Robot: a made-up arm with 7 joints. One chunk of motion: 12 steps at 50 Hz.
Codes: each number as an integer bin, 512 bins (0 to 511) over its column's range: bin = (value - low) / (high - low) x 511, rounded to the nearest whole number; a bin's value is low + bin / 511 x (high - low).
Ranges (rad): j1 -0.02..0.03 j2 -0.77..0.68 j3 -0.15..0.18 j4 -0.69..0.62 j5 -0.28..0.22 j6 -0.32..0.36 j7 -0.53..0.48
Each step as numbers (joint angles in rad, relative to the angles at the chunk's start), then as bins.
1 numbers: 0.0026 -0.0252 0.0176 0.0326 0.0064 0.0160 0.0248
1 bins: 231 262 260 282 293 252 281
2 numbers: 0.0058 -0.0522 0.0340 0.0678 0.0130 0.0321 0.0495
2 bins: 264 253 285 296 299 265 293
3 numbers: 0.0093 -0.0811 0.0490 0.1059 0.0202 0.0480 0.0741
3 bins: 299 243 308 310 307 277 306
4 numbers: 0.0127 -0.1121 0.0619 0.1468 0.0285 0.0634 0.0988
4 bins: 334 232 328 326 315 288 318
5 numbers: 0.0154 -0.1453 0.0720 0.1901 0.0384 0.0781 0.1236
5 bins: 362 220 344 343 325 299 331
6 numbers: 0.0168 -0.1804 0.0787 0.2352 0.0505 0.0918 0.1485
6 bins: 376 208 354 361 338 309 343
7 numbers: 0.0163 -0.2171 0.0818 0.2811 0.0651 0.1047 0.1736
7 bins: 371 195 359 379 353 319 356
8 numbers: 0.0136 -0.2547 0.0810 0.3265 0.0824 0.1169 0.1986
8 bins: 343 182 358 397 370 328 369
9 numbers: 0.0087 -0.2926 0.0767 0.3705 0.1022 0.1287 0.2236
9 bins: 293 168 351 414 391 337 381
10 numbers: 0.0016 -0.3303 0.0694 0.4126 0.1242 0.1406 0.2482
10 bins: 221 155 340 430 413 346 394
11 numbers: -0.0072 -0.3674 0.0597 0.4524 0.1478 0.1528 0.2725
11 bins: 131 142 325 446 437 355 406
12 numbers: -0.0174 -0.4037 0.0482 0.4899 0.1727 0.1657 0.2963
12 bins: 27 129 307 460 463 365 418
